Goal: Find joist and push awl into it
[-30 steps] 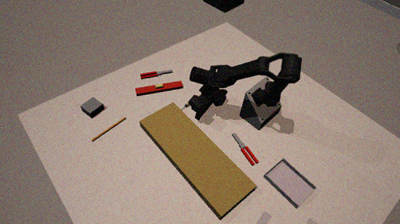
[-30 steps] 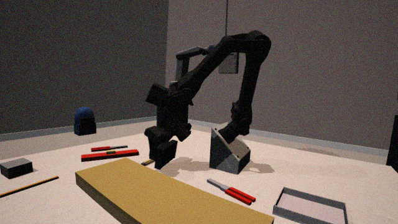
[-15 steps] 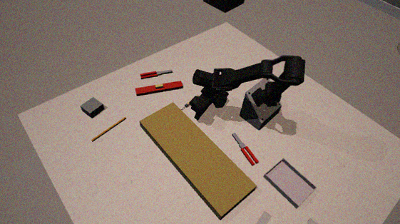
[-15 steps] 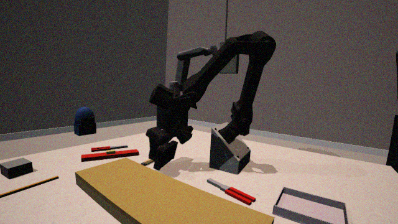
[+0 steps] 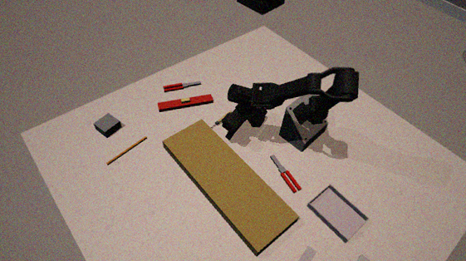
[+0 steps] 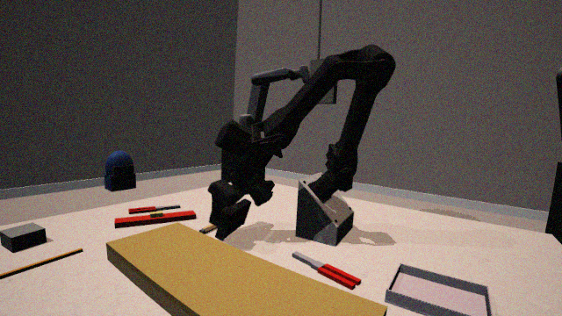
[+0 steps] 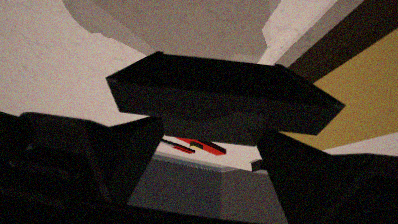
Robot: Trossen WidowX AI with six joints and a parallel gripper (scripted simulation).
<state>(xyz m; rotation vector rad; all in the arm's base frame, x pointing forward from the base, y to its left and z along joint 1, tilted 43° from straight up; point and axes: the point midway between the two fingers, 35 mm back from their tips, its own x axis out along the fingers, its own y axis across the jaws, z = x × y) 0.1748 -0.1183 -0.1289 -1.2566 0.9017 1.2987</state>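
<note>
The stud finder lies 1 cm ahead of my gripper tip and 1 cm to the left of it. Round my gripper tip: red level 3 cm ahead, 23 cm to the right, 6 cm below; pencil 35 cm ahead, 19 cm to the right, 7 cm below; awl 6 cm to the right, 7 cm below.
</note>
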